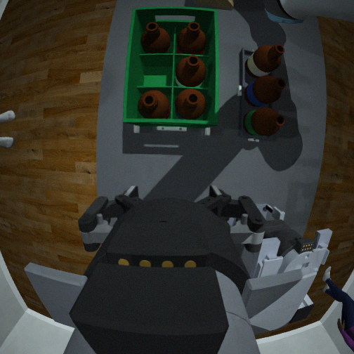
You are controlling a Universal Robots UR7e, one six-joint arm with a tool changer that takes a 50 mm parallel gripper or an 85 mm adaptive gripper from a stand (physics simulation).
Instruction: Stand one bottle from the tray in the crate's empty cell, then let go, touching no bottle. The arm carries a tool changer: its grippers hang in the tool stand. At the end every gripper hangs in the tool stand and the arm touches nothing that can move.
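Observation:
The green crate (pixel 171 121) stands at the top centre. It has six cells with brown bottles in all but the middle-left cell (pixel 157 79), which is empty. To its right the dark tray (pixel 242 75) bears three brown bottles: one with a white label (pixel 265 61), one with a blue label (pixel 263 91) and one with a green label (pixel 262 121). My gripper (pixel 173 193), the adaptive one on the arm, is open, with its two fingers wide apart and nothing between them. It is well short of the crate and tray. The grey tool stand (pixel 280 295) shows on both sides of it.
Another dark gripper (pixel 285 237) hangs in the stand at the lower right. A pale rounded body with a blue band (pixel 286 19) shows at the top right. Part of a brown box (pixel 215 4) shows at the top edge. A figure in dark blue (pixel 339 292) is at the lower right.

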